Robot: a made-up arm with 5 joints.
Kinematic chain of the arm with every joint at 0, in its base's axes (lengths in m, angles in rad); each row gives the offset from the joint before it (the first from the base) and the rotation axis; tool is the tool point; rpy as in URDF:
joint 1: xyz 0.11 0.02 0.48 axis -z
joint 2: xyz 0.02 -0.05 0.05 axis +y
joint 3: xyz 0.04 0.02 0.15 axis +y
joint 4: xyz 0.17 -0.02 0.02 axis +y
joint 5: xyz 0.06 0.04 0 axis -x
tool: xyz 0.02 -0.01 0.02 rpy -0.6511 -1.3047 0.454
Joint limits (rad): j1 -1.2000..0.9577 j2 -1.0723..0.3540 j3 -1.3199..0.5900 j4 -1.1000..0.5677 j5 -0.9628..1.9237
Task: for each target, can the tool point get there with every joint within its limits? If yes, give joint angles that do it. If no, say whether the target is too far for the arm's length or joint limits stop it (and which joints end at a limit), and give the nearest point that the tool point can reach.
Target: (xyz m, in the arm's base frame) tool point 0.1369 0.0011 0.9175
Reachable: yes | joints 0.0058 -0.6104 -0.4662 -0.2760 0.0621
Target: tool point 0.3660 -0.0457 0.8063
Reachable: yes | joints 0.2324 0.0420 -0.2398 -0.6685 0.6920
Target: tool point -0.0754 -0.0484 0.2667
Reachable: no: joint limits stop it (at a limit: joint 1, joint 2, joint 3, joint 4, joint 5) | nearest point 0.2180 -0.1893 0.4512 | short by 0.374 m
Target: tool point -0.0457 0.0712 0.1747
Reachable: no: joint limits stop it (at a limit: joint 1, joint 2, joint 3, joint 4, joint 5) | nearest point 0.1829 0.2412 0.4512 | short by 0.397 m
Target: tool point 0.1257 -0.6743 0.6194
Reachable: no: too far | nearest point 0.2908 -0.2929 0.6368 | short by 0.416 m
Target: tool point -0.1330 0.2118 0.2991
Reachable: no: joint limits stop it (at a limit: joint 1, joint 2, joint 3, joint 4, joint 5) | nearest point 0.1829 0.2412 0.4512 | short by 0.352 m
